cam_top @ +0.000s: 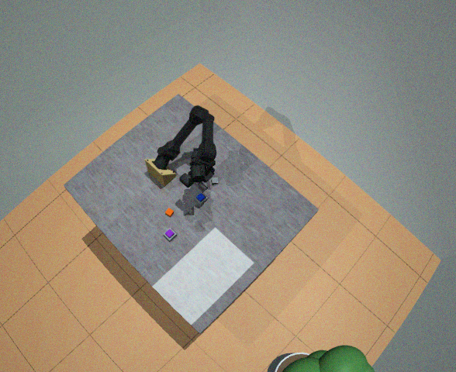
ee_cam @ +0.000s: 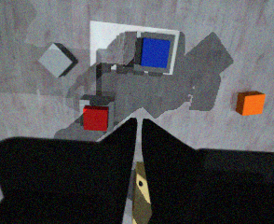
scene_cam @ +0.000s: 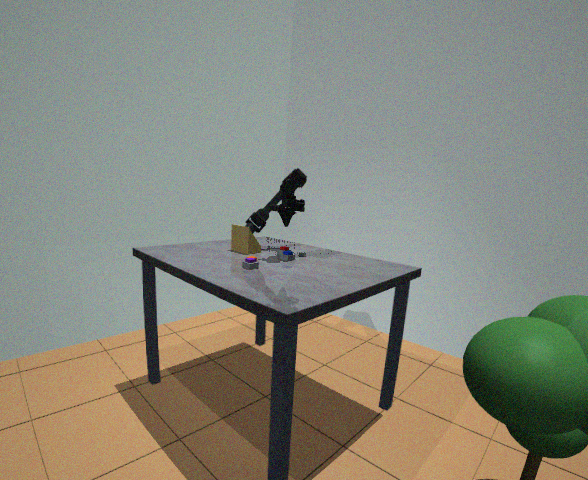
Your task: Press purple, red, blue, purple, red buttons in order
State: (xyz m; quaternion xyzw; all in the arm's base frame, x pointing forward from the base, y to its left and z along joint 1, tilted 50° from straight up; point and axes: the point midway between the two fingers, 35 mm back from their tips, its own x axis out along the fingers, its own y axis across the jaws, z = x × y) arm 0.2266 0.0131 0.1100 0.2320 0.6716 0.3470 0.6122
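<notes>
The red button lies 6 cm behind my gripper tip, 4 cm to the left of it and 12 cm below it. The rest, counted from my gripper tip: orange block: 19 cm to the right, 14 cm below; then blue button: 4 cm ahead, 2 cm to the right, 12 cm below; then small grey block: 1 cm ahead, 11 cm to the left, 14 cm below.
</notes>
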